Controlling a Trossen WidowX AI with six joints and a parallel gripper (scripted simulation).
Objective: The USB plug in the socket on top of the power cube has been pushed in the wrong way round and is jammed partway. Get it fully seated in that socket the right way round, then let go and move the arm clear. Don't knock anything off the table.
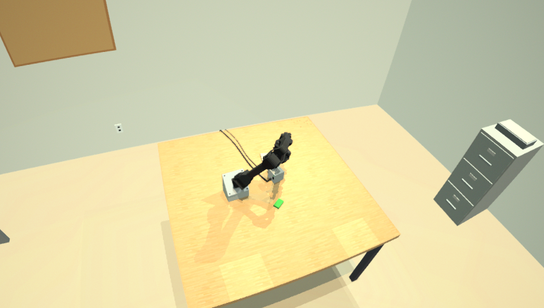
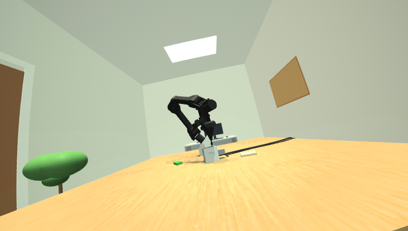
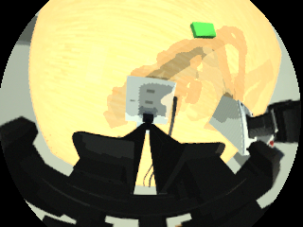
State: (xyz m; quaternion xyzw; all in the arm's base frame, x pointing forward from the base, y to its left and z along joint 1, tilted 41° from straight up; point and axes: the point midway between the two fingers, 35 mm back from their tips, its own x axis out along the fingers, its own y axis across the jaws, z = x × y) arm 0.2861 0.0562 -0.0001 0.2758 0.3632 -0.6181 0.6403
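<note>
Now: the dark USB plug 2 cm below my gripper tip. Round my gripper tip: flat white pad (4 cm ahead, 18 cm to the left, 11 cm below); then green block (8 cm behind, 23 cm to the right, 10 cm below).
</note>
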